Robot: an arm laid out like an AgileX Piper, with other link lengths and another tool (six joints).
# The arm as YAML. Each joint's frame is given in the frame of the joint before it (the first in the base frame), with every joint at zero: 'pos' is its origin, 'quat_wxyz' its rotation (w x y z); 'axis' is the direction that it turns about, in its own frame. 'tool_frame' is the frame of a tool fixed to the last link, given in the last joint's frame.
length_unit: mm
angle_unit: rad
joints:
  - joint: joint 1
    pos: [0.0, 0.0, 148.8]
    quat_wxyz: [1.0, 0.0, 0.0, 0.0]
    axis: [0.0, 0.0, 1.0]
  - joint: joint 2
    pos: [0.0, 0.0, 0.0]
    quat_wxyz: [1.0, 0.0, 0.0, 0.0]
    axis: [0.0, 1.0, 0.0]
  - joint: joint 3
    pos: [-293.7, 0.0, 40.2]
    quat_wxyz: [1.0, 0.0, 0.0, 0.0]
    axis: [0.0, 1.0, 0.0]
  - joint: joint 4
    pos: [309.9, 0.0, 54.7]
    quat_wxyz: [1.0, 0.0, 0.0, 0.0]
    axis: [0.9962, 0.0, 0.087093]
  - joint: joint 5
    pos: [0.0, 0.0, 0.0]
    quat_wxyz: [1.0, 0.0, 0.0, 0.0]
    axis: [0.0, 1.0, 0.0]
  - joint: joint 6
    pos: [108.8, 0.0, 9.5]
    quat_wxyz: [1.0, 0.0, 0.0, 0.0]
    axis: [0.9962, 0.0, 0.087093]
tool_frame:
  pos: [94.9, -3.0, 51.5]
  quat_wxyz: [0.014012, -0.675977, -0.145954, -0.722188]
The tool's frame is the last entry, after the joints.
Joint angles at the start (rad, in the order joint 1, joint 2, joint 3, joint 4, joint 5, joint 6): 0.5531 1.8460 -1.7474 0.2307 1.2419 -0.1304
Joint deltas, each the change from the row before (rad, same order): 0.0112 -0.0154 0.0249 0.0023 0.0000 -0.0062; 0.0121 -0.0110 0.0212 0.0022 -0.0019 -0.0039; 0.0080 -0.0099 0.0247 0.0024 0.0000 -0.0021; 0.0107 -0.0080 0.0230 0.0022 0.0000 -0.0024; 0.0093 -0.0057 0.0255 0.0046 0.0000 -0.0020; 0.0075 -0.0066 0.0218 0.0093 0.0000 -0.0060; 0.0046 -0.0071 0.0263 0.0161 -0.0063 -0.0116; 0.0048 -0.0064 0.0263 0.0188 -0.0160 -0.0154; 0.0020 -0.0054 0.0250 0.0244 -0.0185 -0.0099
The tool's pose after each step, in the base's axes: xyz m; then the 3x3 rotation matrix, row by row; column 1 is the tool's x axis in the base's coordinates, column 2 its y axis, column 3 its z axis. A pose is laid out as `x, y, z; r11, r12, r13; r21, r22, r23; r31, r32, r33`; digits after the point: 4 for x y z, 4 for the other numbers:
0.4259, 0.3229, 0.2635; 0.6437, 0.7643, -0.0398; 0.6798, -0.5472, 0.4883; 0.3514, -0.3413, -0.8718
0.4180, 0.3261, 0.2608; 0.6356, 0.7702, -0.0532; 0.6907, -0.5366, 0.4848; 0.3448, -0.3449, -0.8730
0.4108, 0.3270, 0.2559; 0.6332, 0.7709, -0.0693; 0.6991, -0.5312, 0.4786; 0.3322, -0.3515, -0.8753
0.4030, 0.3291, 0.2506; 0.6283, 0.7731, -0.0866; 0.7094, -0.5237, 0.4717; 0.3193, -0.3578, -0.8775
0.3952, 0.3307, 0.2434; 0.6263, 0.7721, -0.1078; 0.7185, -0.5181, 0.4640; 0.3024, -0.3680, -0.8793
0.3879, 0.3326, 0.2384; 0.6220, 0.7726, -0.1273; 0.7267, -0.5091, 0.4613; 0.2915, -0.3795, -0.8781
0.3810, 0.3344, 0.2328; 0.6177, 0.7725, -0.1470; 0.7329, -0.4978, 0.4638; 0.2851, -0.3942, -0.8736
0.3753, 0.3375, 0.2279; 0.6111, 0.7751, -0.1606; 0.7372, -0.4834, 0.4720; 0.2882, -0.4069, -0.8668
0.3709, 0.3404, 0.2236; 0.6128, 0.7713, -0.1718; 0.7335, -0.4743, 0.4869; 0.2941, -0.4244, -0.8564

